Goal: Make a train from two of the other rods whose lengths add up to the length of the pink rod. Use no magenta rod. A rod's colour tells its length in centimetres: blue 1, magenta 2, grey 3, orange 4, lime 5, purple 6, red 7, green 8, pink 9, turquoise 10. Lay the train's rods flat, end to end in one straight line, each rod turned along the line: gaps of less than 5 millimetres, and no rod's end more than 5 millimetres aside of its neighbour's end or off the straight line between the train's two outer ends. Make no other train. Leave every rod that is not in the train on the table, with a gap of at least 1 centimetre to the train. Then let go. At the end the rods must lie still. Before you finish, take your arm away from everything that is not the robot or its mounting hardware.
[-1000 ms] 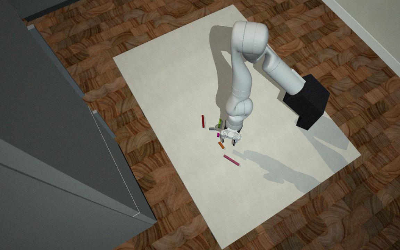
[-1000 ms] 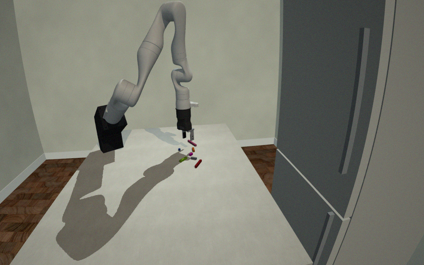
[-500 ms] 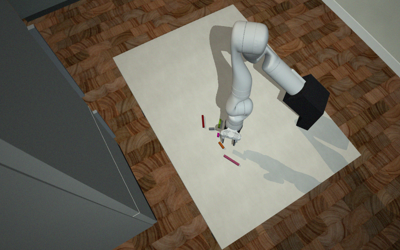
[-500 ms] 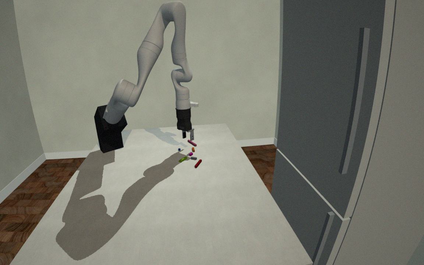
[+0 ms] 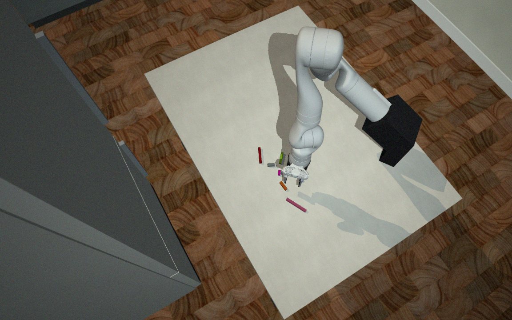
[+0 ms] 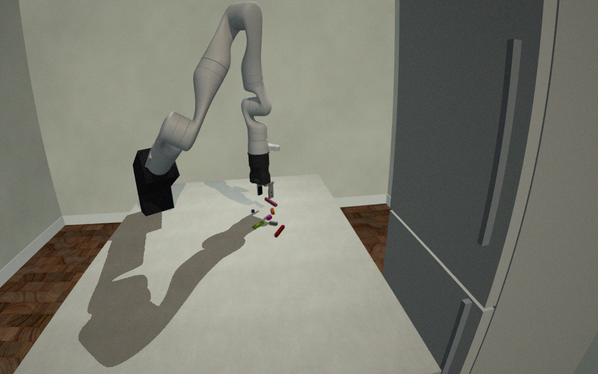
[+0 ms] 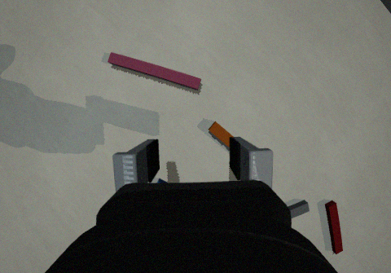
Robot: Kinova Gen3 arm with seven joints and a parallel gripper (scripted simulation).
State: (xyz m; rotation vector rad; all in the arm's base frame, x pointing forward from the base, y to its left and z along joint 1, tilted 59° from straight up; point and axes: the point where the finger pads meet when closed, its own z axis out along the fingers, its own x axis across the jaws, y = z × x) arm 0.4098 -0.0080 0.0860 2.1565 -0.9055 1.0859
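Now: hand 7 cm above the orange rod, 3 cm to the left of it and 2 cm short of it. Round my hand: blue rod: 7 cm below, 5 cm behind, 1 cm to the left; then pink rod: 7 cm to the left, 7 cm below, 4 cm ahead; then magenta rod: 8 cm to the right, 7 cm below, 1 cm behind.
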